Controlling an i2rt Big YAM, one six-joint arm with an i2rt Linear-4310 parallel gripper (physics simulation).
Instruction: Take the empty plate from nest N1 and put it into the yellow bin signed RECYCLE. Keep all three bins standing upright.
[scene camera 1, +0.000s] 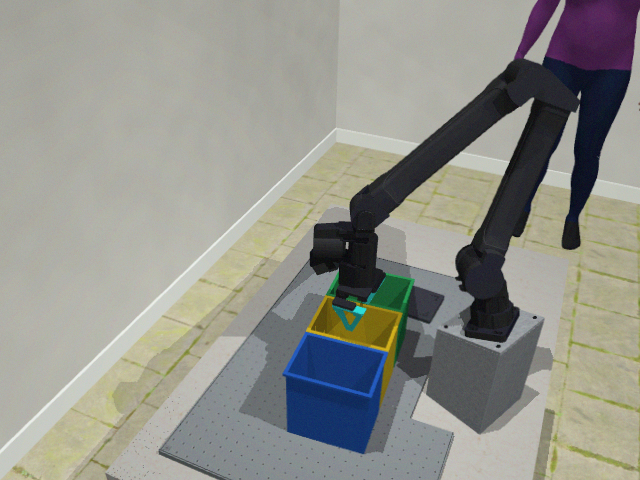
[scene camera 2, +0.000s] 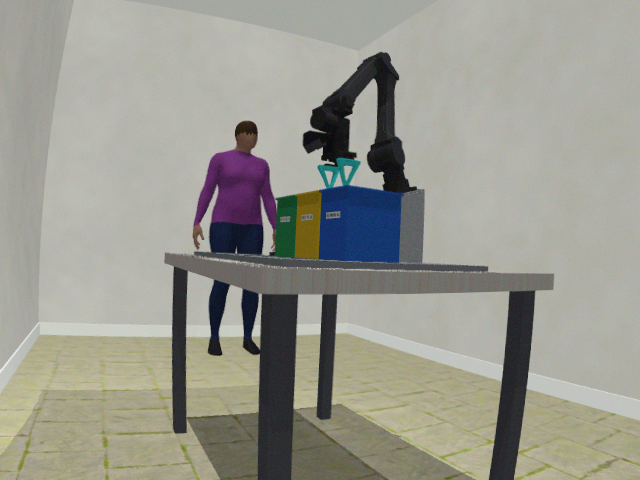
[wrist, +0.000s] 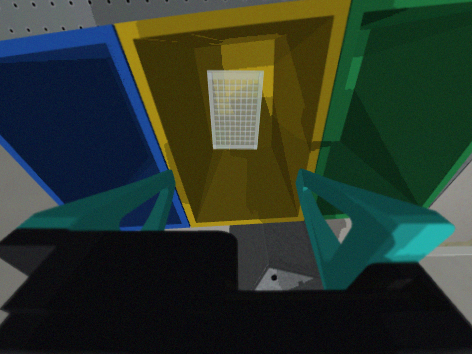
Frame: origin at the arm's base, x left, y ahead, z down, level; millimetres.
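Seen in the pictures: gripper, between the fingertips: (scene camera 1: 357, 316) (wrist: 235, 176); arm's base, origin of its link: (scene camera 1: 492, 324).
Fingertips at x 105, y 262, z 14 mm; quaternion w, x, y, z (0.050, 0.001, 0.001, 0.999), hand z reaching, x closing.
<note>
Pixels of each thing's top centre, then the offset from my fingertips to it. "*": a spot on its surface instead. Level surfaces: height alone.
- clear plate, centre of its top: (wrist: 235, 115) dx +0, dy -8, dz +184 mm
- yellow bin, centre of its top: (wrist: 240, 155) (scene camera 1: 355, 321) (scene camera 2: 334, 195) dx -4, dy +7, dz +21 mm
- blue bin, centre of its top: (wrist: 93, 167) (scene camera 1: 336, 362) (scene camera 2: 361, 191) dx +125, dy -18, dz +21 mm
- green bin, centre of its top: (wrist: 401, 142) (scene camera 1: 371, 286) (scene camera 2: 310, 199) dx -133, dy +31, dz +21 mm
- perforated grey board, height of its surface: dz +201 mm
- dark flat pad, a spot on its surface: (scene camera 1: 426, 304) * dx -339, dy -46, dz +189 mm
The clear plate (wrist: 236, 110) with its grid of wells lies inside the yellow bin (scene camera 1: 388, 369) (scene camera 2: 308, 235) (wrist: 235, 20), low down, apart from the fingers. Whether it lies flat on the bin's floor I cannot tell. It does not show in the scene views. My gripper (scene camera 1: 360, 317) (scene camera 2: 338, 185) (wrist: 235, 176) is open and empty, its teal fingers over the yellow bin's mouth at about rim height. The blue bin (scene camera 1: 330, 413) (scene camera 2: 361, 227) (wrist: 50, 110) and the green bin (scene camera 1: 395, 291) (scene camera 2: 285, 240) (wrist: 425, 100) stand upright on either side of the upright yellow bin.
The bins stand close together on a perforated grey board (scene camera 1: 232, 413). A dark flat pad (scene camera 1: 426, 304) lies beside the green bin. The arm's grey pedestal (scene camera 1: 460, 377) (scene camera 2: 412, 227) stands near the bins. A person (scene camera 1: 594, 46) (scene camera 2: 240, 186) stands behind the table.
</note>
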